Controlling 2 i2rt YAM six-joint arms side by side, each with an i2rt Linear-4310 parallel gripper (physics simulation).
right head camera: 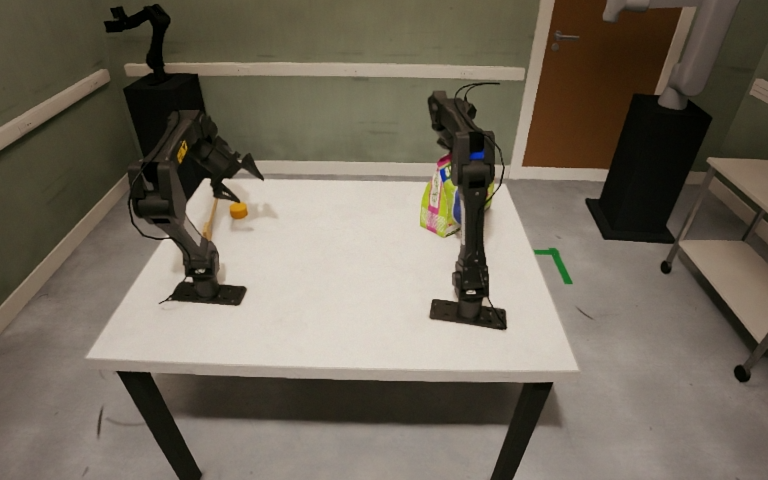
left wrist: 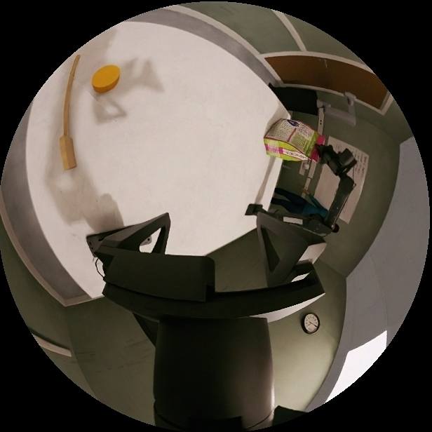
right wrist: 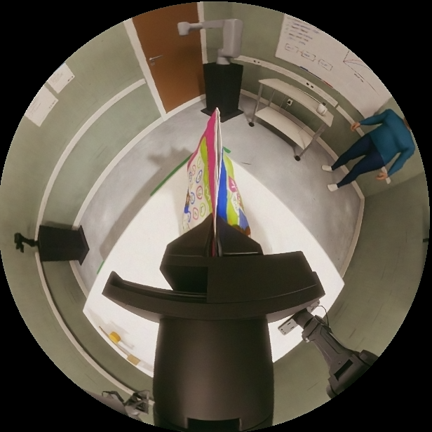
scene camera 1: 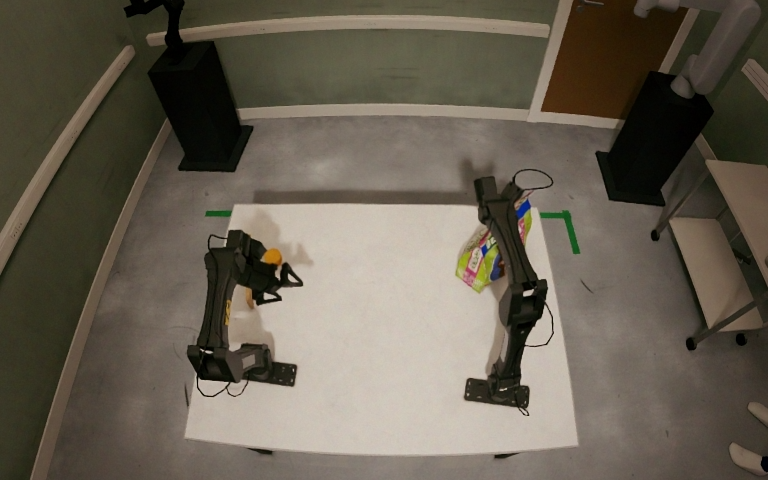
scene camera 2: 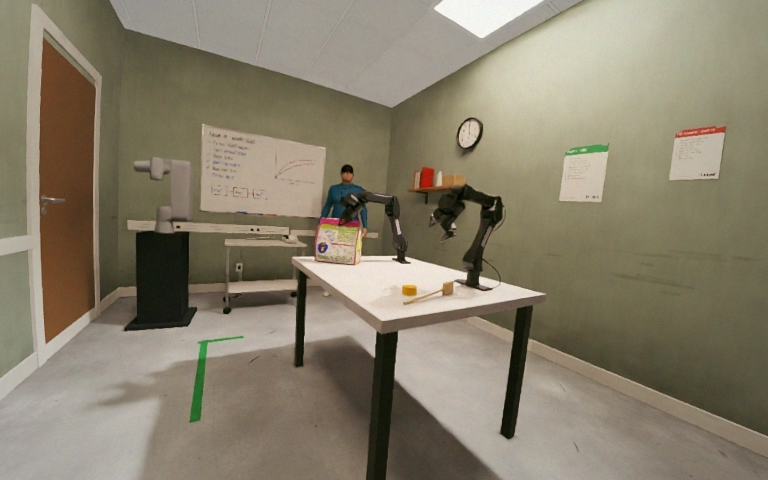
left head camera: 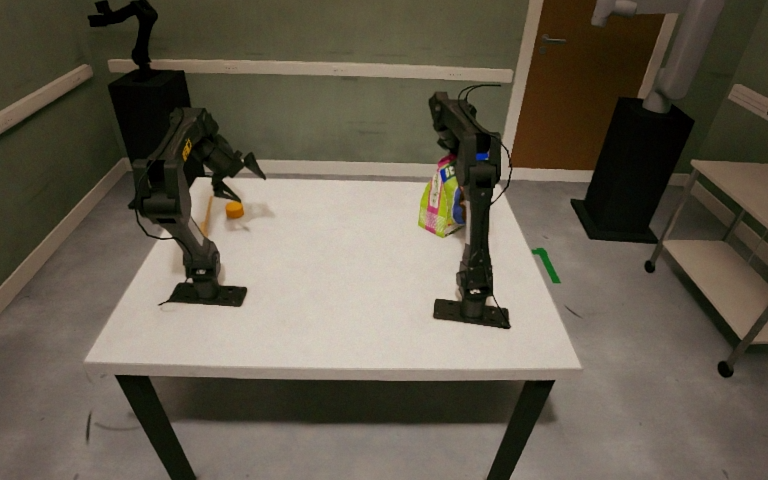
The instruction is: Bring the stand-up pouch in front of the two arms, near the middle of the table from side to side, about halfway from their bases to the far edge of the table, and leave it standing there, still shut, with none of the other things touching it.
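The stand-up pouch (left head camera: 433, 209) (right head camera: 434, 210) (scene camera 1: 474, 264) (scene camera 2: 339, 244) (left wrist: 291, 140) (right wrist: 200, 185), green, pink and white, stands upright at the table's far right in the head views, partly behind the right arm. Its top seam is closed. My right gripper (right wrist: 213, 217) is shut on that seam, one finger on each side; the arm hides its fingers in the head views. My left gripper (left head camera: 252, 189) (right head camera: 250, 190) (scene camera 1: 291, 290) (left wrist: 212, 216) is open and empty, above the left part of the table, far from the pouch.
An orange disc (left head camera: 234, 210) (right head camera: 238, 211) (scene camera 2: 408, 289) (left wrist: 106, 78) and a wooden mallet (scene camera 2: 447, 288) (left wrist: 68, 152) lie on the table (left head camera: 339, 283) near the left arm, well apart from the pouch. The pouch stands near the table's far and right edges in the head views.
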